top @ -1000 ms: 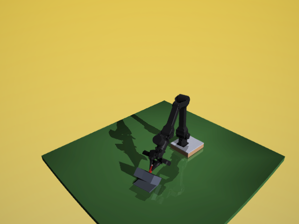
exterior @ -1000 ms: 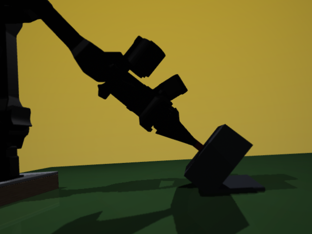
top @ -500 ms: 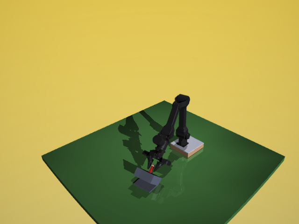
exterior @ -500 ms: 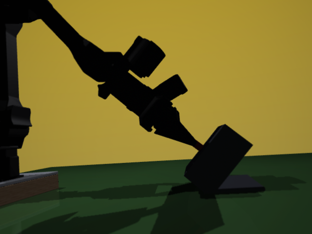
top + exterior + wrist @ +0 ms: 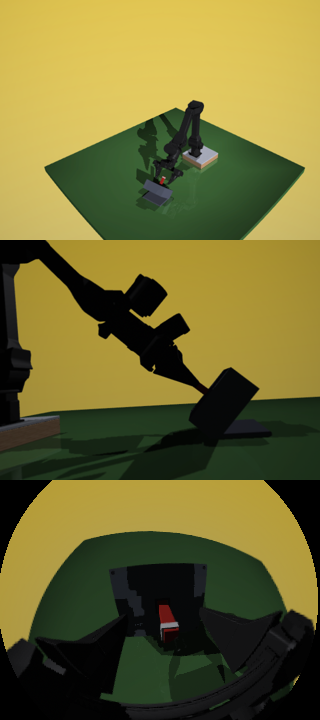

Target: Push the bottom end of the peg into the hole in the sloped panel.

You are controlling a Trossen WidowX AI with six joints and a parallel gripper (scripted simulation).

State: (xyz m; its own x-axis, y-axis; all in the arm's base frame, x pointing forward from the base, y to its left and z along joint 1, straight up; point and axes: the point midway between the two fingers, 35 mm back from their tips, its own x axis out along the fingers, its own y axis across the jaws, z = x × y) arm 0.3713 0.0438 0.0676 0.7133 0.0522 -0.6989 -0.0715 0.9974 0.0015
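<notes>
Right now the red peg is 10 mm behind my gripper tip and 10 mm above it. From my gripper tip the other things lie so: flat foot 60 mm ahead, 80 mm below; dark grey sloped panel 40 mm ahead, 30 mm below.
</notes>
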